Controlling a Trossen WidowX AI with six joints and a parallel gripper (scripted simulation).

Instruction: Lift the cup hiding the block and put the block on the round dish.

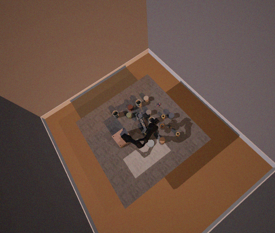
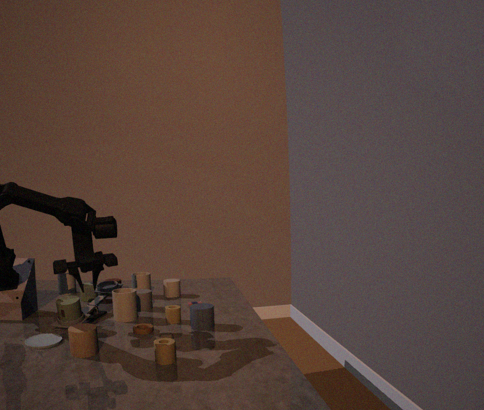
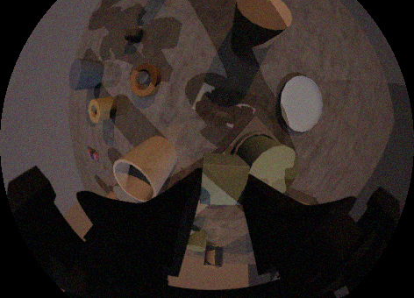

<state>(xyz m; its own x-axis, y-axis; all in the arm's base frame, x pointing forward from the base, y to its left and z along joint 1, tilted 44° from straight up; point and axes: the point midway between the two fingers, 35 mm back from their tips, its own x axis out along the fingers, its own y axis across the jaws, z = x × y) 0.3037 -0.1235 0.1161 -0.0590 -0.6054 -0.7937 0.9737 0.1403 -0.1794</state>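
The pale round dish lies 120 mm behind my gripper tip, 110 mm below it and 100 mm to the right of it. The rest, counted from my gripper tip: beam 130 mm to the left, 80 mm below, 10 mm behind; then pale green block 10 mm above; then green cup 70 mm behind, 60 mm below, 10 mm to the right.
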